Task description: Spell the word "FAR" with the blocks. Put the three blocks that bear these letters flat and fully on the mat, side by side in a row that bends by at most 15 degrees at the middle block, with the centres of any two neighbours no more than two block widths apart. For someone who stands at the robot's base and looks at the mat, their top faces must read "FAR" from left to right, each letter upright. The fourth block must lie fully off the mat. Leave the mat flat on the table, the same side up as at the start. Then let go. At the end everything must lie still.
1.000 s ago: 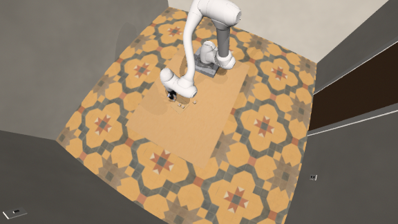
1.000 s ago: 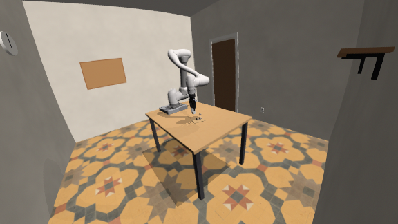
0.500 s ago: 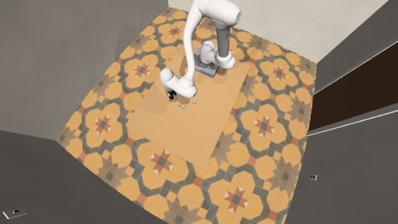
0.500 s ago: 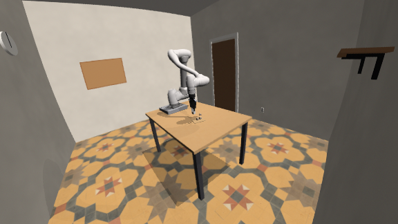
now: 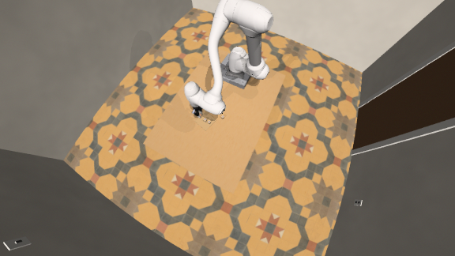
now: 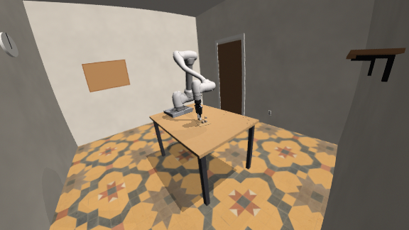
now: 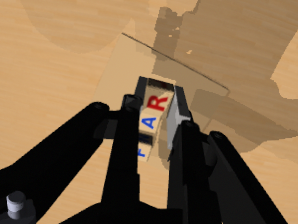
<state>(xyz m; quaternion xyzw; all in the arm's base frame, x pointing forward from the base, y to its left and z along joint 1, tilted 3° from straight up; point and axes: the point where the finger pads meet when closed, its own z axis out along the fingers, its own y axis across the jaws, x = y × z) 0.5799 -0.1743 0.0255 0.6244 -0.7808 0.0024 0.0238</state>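
The tan mat lies 10 mm ahead of my hand, 40 mm to the left of it and 90 mm below it. Also, from my hand: R block 30 mm below.
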